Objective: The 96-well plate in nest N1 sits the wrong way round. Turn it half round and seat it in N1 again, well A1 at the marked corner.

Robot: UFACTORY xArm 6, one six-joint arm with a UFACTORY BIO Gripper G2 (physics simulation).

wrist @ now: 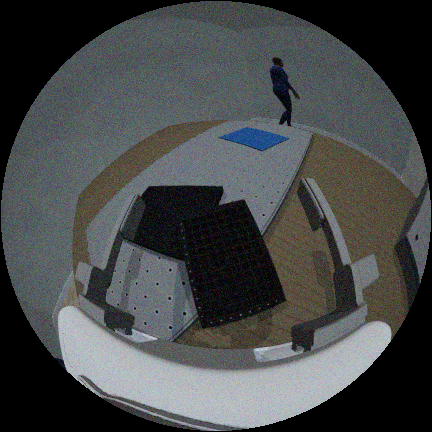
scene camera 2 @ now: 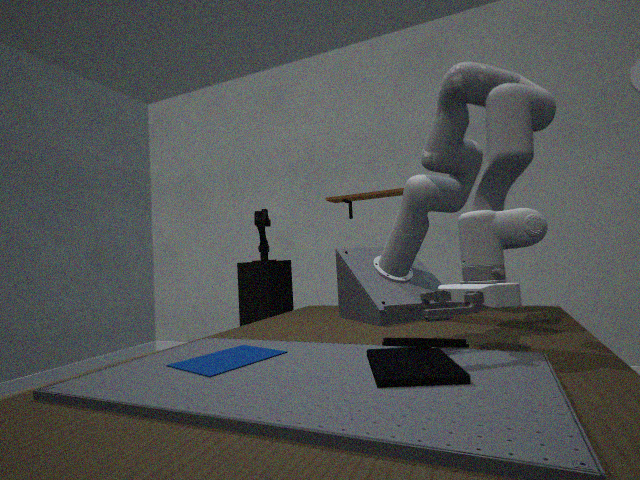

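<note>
A black 96-well plate (scene camera 2: 425, 342) (wrist: 232, 265) lies off the nest's back side, near the board's back edge. In the wrist view it is turned at an angle to the black nest block (scene camera 2: 417, 367) (wrist: 167, 215) and overlaps its corner in the picture. Small pale marks run along two of the plate's edges; they are too small to read, and A1 cannot be told. My gripper (scene camera 2: 448, 304) (wrist: 222, 210) is open, its fingers wide apart on either side of the plate and clear of it. In the scene view it is above and behind the plate.
A blue flat sheet (scene camera 2: 227, 360) (wrist: 255, 138) lies on the grey perforated board (scene camera 2: 310, 397) (wrist: 270, 175). A grey sloped block (scene camera 2: 359, 289) with an arm mount stands behind the board. A dark pedestal (scene camera 2: 265, 291) stands farther back. A person (wrist: 281, 90) shows beyond the table.
</note>
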